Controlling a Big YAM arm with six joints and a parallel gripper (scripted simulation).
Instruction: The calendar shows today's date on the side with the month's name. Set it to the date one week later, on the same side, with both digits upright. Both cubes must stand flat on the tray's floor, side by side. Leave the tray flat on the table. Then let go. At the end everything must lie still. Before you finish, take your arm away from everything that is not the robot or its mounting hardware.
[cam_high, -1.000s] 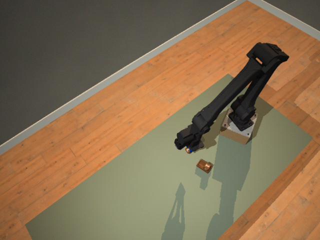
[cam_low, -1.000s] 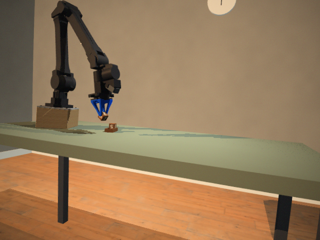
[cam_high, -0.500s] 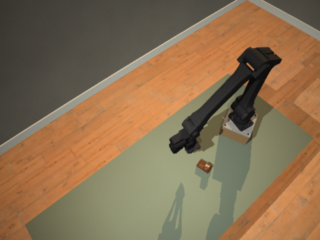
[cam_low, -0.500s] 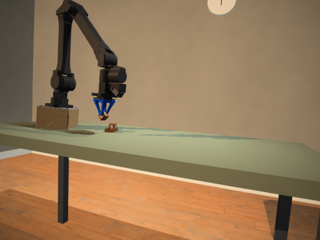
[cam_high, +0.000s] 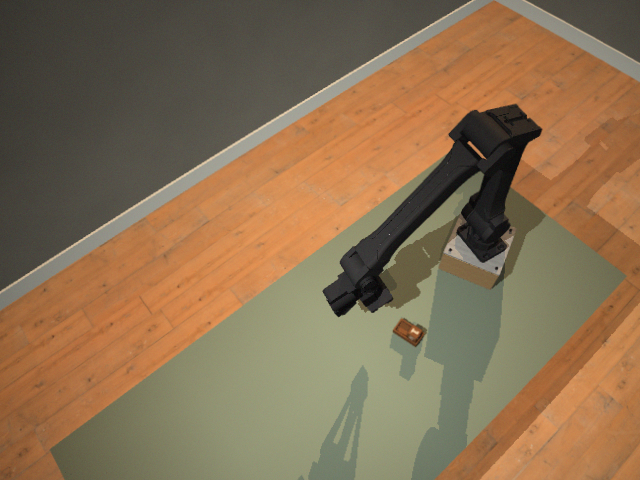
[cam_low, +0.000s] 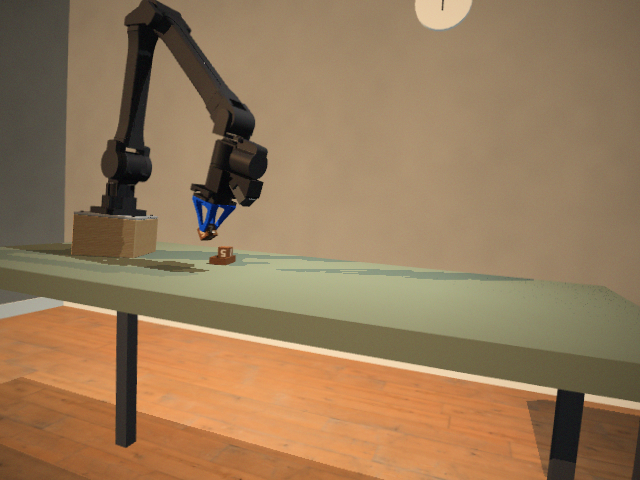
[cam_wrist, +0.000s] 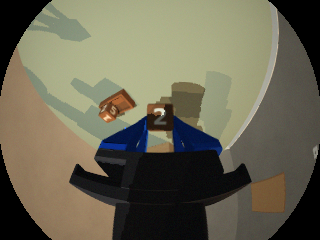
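Right now the brown digit cube is 1 cm below my hand. Also, from my hand: brown tray: 4 cm behind, 10 cm to the left, 8 cm below.
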